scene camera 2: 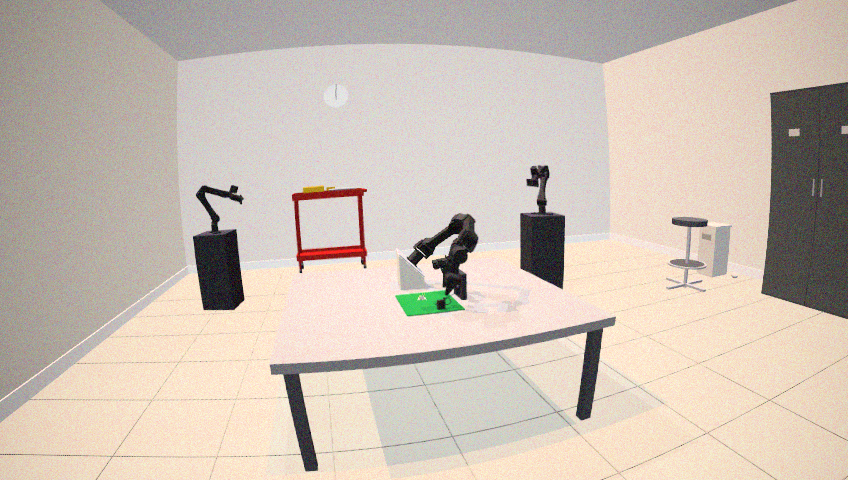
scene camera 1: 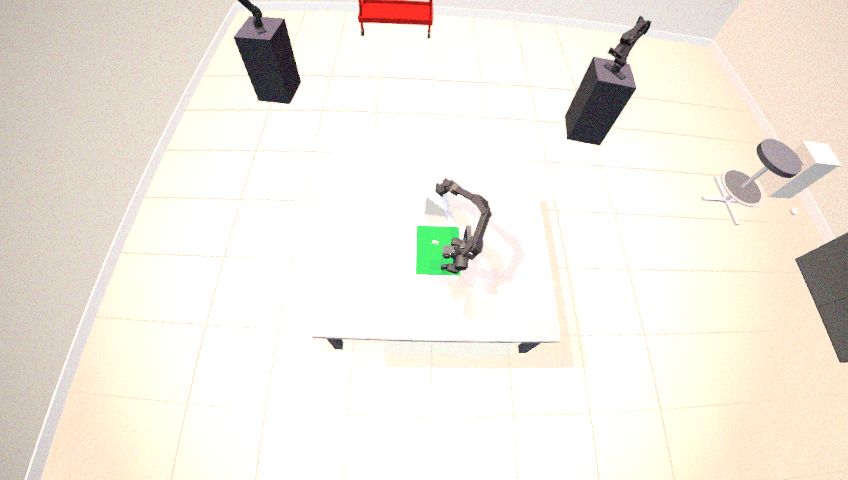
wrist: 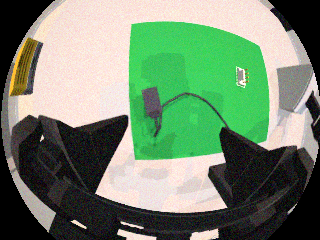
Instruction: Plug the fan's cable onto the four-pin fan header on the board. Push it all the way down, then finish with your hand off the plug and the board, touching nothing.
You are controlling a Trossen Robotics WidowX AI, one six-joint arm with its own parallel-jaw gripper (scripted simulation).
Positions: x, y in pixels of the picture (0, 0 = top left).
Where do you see a green board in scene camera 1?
429, 256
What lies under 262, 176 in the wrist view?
The gripper.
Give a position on a green board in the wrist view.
At 175, 57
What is the gripper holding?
Nothing.
